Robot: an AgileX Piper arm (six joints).
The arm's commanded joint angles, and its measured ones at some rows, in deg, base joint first. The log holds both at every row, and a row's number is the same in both.
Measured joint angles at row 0: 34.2, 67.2, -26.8, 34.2, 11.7, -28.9
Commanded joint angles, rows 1 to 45: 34.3, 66.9, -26.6, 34.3, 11.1, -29.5; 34.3, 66.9, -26.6, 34.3, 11.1, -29.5; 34.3, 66.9, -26.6, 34.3, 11.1, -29.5; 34.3, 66.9, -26.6, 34.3, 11.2, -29.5; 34.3, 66.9, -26.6, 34.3, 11.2, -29.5; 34.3, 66.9, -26.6, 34.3, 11.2, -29.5; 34.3, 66.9, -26.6, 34.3, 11.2, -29.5; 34.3, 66.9, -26.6, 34.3, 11.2, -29.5; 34.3, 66.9, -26.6, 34.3, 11.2, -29.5; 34.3, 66.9, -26.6, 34.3, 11.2, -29.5; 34.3, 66.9, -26.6, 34.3, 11.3, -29.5; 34.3, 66.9, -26.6, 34.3, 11.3, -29.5; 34.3, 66.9, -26.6, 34.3, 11.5, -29.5; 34.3, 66.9, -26.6, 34.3, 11.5, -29.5; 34.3, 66.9, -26.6, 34.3, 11.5, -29.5; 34.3, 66.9, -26.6, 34.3, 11.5, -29.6; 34.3, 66.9, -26.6, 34.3, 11.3, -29.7; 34.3, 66.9, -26.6, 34.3, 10.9, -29.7; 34.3, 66.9, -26.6, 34.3, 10.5, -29.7; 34.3, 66.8, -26.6, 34.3, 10.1, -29.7; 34.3, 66.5, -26.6, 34.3, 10.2, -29.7; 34.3, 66.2, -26.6, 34.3, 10.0, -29.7; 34.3, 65.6, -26.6, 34.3, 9.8, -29.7; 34.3, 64.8, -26.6, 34.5, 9.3, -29.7; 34.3, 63.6, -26.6, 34.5, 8.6, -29.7; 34.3, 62.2, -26.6, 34.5, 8.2, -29.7; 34.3, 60.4, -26.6, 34.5, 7.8, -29.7; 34.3, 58.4, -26.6, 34.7, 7.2, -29.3; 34.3, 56.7, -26.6, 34.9, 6.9, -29.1; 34.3, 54.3, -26.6, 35.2, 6.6, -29.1; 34.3, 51.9, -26.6, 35.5, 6.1, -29.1; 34.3, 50.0, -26.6, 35.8, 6.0, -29.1; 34.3, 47.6, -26.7, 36.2, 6.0, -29.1; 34.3, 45.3, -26.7, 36.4, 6.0, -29.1; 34.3, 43.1, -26.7, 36.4, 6.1, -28.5; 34.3, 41.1, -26.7, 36.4, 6.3, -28.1; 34.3, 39.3, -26.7, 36.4, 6.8, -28.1; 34.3, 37.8, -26.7, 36.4, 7.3, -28.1; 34.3, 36.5, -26.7, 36.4, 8.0, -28.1; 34.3, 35.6, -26.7, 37.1, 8.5, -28.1; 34.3, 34.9, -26.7, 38.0, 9.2, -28.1; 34.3, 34.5, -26.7, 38.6, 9.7, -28.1; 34.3, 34.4, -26.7, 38.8, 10.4, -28.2; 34.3, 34.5, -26.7, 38.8, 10.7, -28.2; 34.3, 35.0, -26.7, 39.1, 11.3, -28.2
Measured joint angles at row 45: 34.2, 34.8, -26.8, 38.3, 9.4, -28.3
